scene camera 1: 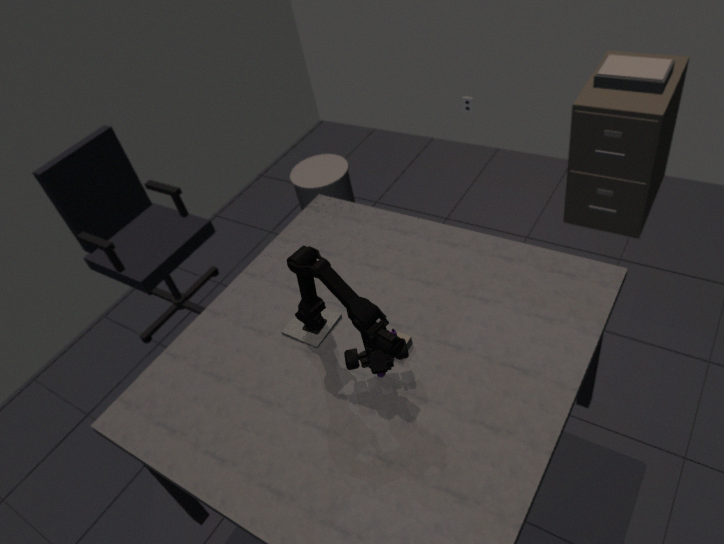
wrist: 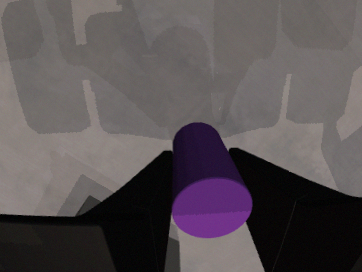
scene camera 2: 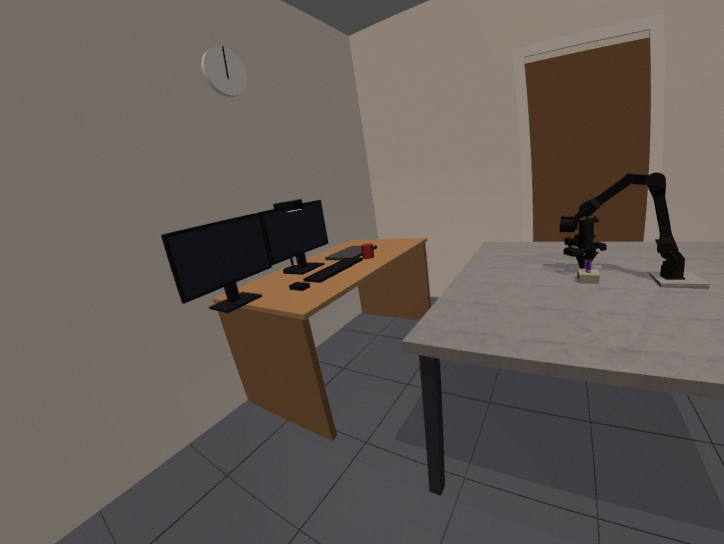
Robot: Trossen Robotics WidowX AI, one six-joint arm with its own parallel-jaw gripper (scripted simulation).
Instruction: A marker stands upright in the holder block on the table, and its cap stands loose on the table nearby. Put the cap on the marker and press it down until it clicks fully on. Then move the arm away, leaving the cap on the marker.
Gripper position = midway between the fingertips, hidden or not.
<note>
In view: my gripper (scene camera 1: 380, 370) and a purple cap (wrist: 209, 199).
My gripper is seen too in the wrist view (wrist: 200, 157) and in scene camera 2 (scene camera 2: 583, 268).
</note>
